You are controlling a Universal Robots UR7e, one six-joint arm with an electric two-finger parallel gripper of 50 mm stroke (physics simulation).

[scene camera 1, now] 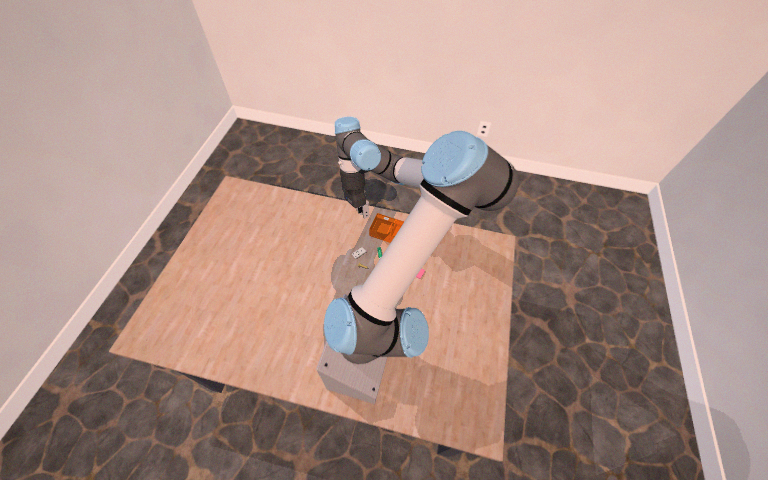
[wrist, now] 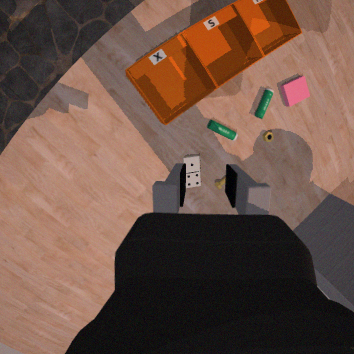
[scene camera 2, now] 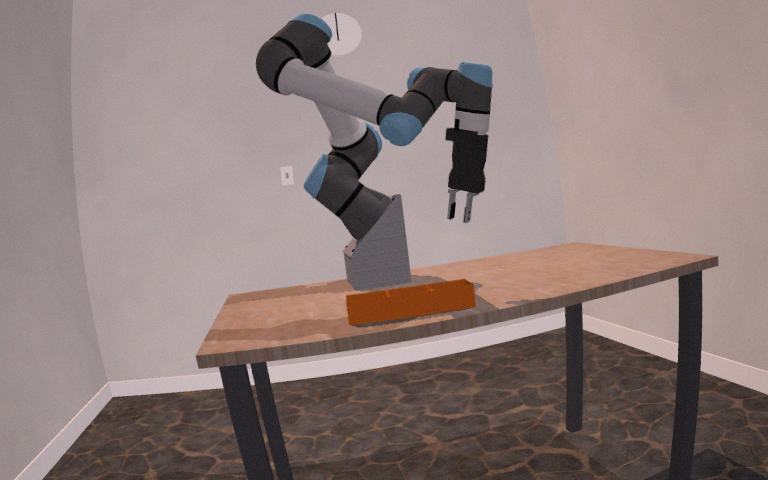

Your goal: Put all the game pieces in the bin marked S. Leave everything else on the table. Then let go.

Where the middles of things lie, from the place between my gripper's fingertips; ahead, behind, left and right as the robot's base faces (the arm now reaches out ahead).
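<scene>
From the orange bin row (scene camera 2: 427, 299), my hand is 140 mm to the left, 40 mm short of it and 150 mm above it.
</scene>
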